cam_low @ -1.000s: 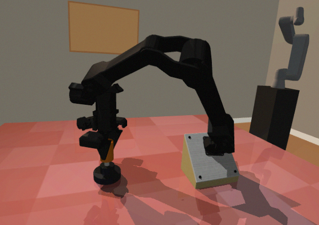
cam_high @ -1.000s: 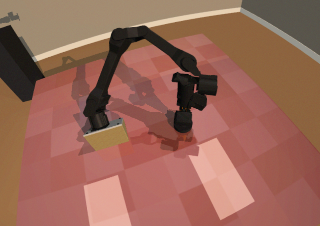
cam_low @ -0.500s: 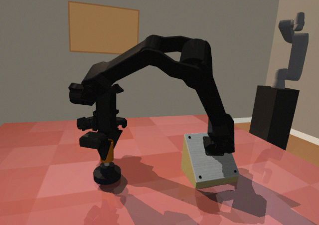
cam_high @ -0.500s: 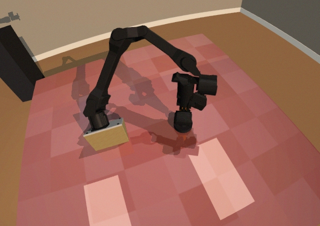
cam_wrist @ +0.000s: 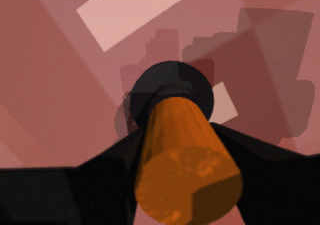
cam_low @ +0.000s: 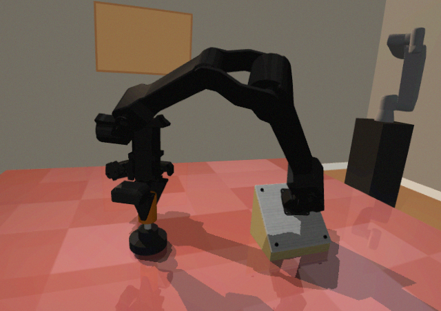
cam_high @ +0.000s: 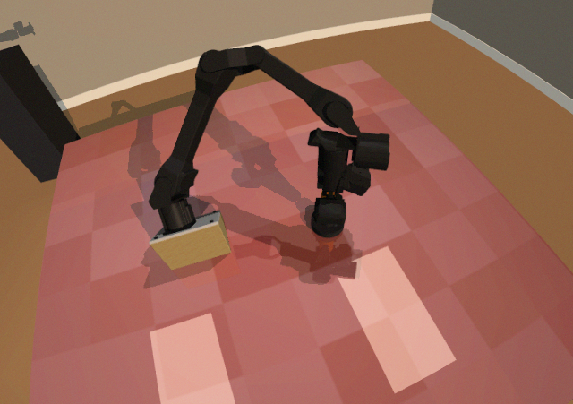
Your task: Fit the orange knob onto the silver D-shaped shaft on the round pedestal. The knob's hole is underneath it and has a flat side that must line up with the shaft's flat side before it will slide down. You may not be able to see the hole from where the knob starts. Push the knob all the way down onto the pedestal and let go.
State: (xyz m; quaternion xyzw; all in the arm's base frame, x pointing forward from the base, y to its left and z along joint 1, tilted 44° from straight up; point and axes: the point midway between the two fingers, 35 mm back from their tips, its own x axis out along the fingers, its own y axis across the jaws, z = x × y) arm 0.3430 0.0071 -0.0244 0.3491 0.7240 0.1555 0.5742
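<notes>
My gripper tip is 30 mm below the orange knob. Also, from my gripper tip: pedestal (40 mm below).
</notes>
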